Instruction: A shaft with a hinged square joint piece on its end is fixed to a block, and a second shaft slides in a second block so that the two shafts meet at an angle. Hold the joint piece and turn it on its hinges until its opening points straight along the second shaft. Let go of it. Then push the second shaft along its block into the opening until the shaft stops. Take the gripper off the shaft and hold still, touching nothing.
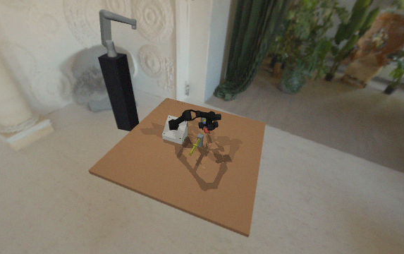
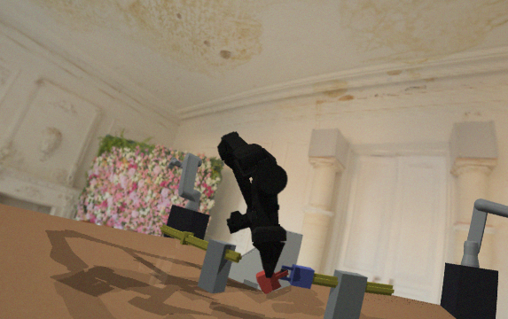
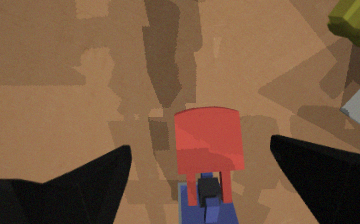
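Right now my gripper tip is 1 cm to the right of the red joint piece, 1 cm past it and 1 cm above it.
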